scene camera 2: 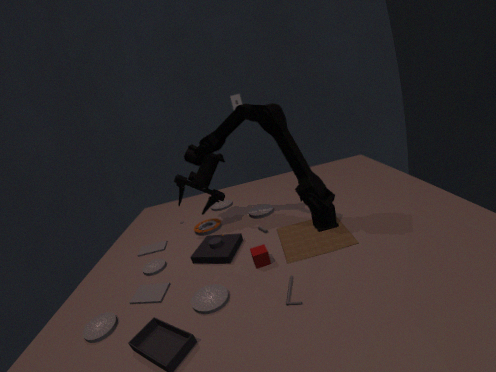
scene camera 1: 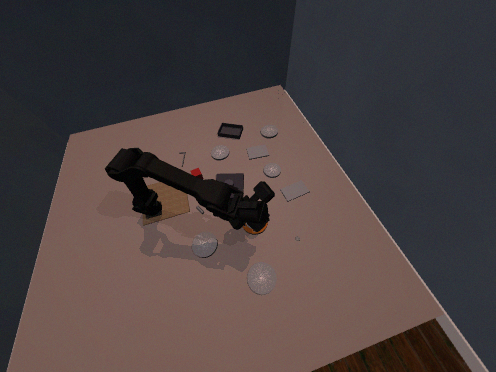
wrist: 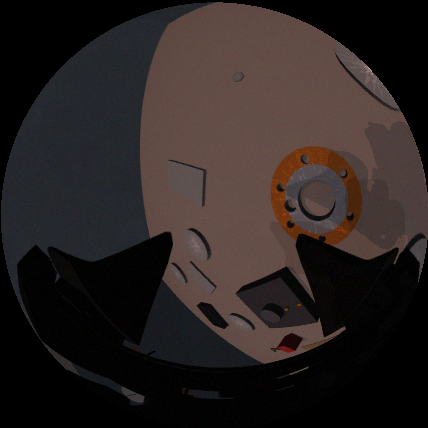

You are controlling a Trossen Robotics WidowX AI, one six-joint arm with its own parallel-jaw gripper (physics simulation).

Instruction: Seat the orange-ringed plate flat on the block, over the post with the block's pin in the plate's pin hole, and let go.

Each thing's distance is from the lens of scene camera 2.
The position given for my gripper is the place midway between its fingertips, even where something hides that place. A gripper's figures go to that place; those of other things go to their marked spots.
my gripper (scene camera 2: 190, 210): 0.90 m
black tray (scene camera 2: 157, 338): 0.58 m
